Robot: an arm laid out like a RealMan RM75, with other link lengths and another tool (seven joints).
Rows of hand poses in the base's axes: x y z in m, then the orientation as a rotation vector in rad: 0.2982, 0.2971, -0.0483, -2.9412, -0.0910, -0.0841; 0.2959, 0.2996, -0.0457, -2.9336, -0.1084, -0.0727; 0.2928, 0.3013, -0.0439, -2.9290, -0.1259, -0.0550; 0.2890, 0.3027, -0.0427, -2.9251, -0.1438, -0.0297; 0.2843, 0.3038, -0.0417, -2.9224, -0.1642, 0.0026; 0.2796, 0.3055, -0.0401, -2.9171, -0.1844, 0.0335; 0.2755, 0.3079, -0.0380, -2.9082, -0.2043, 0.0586; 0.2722, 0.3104, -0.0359, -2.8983, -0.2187, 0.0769; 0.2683, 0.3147, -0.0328, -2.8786, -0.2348, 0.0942; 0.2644, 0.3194, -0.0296, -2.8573, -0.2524, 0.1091; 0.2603, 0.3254, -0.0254, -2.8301, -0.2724, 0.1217; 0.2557, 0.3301, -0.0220, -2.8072, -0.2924, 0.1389; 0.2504, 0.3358, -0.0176, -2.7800, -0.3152, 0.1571; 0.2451, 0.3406, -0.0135, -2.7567, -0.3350, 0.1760; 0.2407, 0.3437, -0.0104, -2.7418, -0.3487, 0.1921; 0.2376, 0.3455, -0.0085, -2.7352, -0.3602, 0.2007; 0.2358, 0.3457, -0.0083, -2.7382, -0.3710, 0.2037; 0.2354, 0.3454, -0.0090, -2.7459, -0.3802, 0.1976; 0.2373, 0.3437, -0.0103, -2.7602, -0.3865, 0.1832; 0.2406, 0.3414, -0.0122, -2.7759, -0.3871, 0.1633
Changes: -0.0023, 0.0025, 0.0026, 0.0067, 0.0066, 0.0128; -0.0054, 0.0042, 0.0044, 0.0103, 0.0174, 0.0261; -0.0092, 0.0056, 0.0056, 0.0129, 0.0333, 0.0400; -0.0139, 0.0067, 0.0066, 0.0137, 0.0538, 0.0561; -0.0186, 0.0084, 0.0082, 0.0166, 0.0734, 0.0721; -0.0227, 0.0108, 0.0103, 0.0230, 0.0893, 0.0879; -0.0260, 0.0133, 0.0124, 0.0308, 0.1010, 0.0996; -0.0299, 0.0176, 0.0155, 0.0481, 0.1124, 0.1131; -0.0338, 0.0223, 0.0187, 0.0668, 0.1223, 0.1279; -0.0379, 0.0283, 0.0229, 0.0910, 0.1307, 0.1448; -0.0425, 0.0330, 0.0263, 0.1104, 0.1421, 0.1618; -0.0478, 0.0387, 0.0307, 0.1334, 0.1545, 0.1814; -0.0531, 0.0435, 0.0348, 0.1526, 0.1674, 0.1988; -0.0575, 0.0466, 0.0379, 0.1642, 0.1785, 0.2110; -0.0606, 0.0484, 0.0398, 0.1684, 0.1840, 0.2203; -0.0624, 0.0486, 0.0400, 0.1637, 0.1851, 0.2278; -0.0628, 0.0483, 0.0393, 0.1553, 0.1797, 0.2329; -0.0609, 0.0466, 0.0380, 0.1414, 0.1683, 0.2347; -0.0576, 0.0443, 0.0361, 0.1273, 0.1535, 0.2321
